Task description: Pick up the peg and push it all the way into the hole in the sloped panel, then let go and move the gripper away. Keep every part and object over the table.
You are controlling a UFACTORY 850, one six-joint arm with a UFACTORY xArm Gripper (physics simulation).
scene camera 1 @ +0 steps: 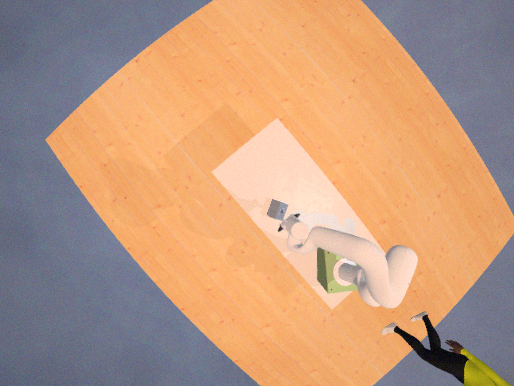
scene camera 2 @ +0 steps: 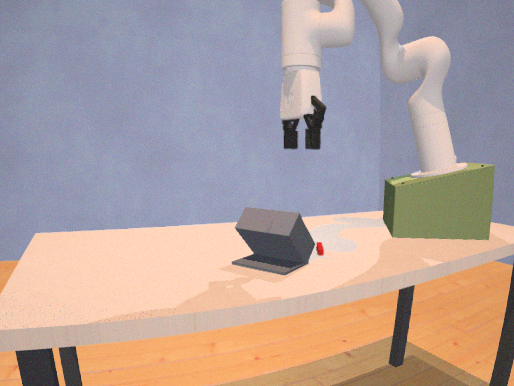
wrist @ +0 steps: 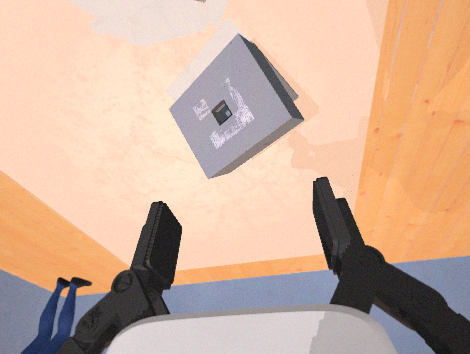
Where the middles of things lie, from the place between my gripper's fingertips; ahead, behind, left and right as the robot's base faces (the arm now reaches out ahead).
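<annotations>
Dark foot plate (scene camera 2: 279, 266): my gripper 60 mm short of it, 240 mm above.
</annotations>
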